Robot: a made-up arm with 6 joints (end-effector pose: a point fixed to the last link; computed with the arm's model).
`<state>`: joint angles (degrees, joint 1 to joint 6).
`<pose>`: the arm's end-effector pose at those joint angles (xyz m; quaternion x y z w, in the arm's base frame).
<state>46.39 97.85 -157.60 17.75 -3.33 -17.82</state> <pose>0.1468 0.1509 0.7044 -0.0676 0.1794 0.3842 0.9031</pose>
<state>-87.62 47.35 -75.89 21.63 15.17 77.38</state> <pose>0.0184 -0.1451 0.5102 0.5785 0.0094 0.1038 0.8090</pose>
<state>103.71 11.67 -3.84 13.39 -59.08 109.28</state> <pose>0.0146 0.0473 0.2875 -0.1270 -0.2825 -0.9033 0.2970</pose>
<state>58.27 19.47 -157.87 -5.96 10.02 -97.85</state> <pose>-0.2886 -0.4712 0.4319 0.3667 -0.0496 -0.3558 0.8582</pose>
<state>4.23 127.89 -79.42 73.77 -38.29 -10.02</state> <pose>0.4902 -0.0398 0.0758 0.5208 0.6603 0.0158 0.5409</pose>
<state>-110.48 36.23 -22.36 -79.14 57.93 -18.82</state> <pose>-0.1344 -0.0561 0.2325 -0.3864 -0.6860 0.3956 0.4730</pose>
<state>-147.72 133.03 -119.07 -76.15 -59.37 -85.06</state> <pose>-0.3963 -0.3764 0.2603 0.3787 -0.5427 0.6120 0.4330</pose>
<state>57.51 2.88 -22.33 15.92 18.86 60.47</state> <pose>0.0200 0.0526 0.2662 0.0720 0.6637 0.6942 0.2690</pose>
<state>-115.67 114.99 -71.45 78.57 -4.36 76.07</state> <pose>-0.2081 -0.4112 0.1090 0.6210 -0.6474 0.1153 0.4266</pose>
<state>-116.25 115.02 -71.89 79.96 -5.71 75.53</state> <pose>-0.2156 -0.4092 0.1115 0.6074 -0.6569 0.1077 0.4336</pose>
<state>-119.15 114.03 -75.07 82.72 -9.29 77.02</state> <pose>-0.2477 -0.4023 0.1378 0.5403 -0.6894 0.0990 0.4722</pose>
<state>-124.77 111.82 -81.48 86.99 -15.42 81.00</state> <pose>-0.3037 -0.3782 0.1940 0.4019 -0.7338 0.0921 0.5399</pose>
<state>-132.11 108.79 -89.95 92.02 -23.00 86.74</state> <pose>-0.3617 -0.3260 0.2698 0.2107 -0.7566 0.0931 0.6120</pose>
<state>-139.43 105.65 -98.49 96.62 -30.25 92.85</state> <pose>-0.3977 -0.2565 0.3444 0.0188 -0.7382 0.1049 0.6661</pose>
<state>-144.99 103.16 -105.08 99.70 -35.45 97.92</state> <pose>-0.4080 -0.1968 0.3993 -0.1207 -0.6963 0.1226 0.6968</pose>
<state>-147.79 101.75 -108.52 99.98 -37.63 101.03</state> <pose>-0.4067 -0.1656 0.4290 -0.1828 -0.6615 0.1340 0.7148</pose>
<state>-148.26 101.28 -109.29 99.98 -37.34 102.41</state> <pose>-0.4046 -0.1607 0.4372 -0.1943 -0.6511 0.1469 0.7188</pose>
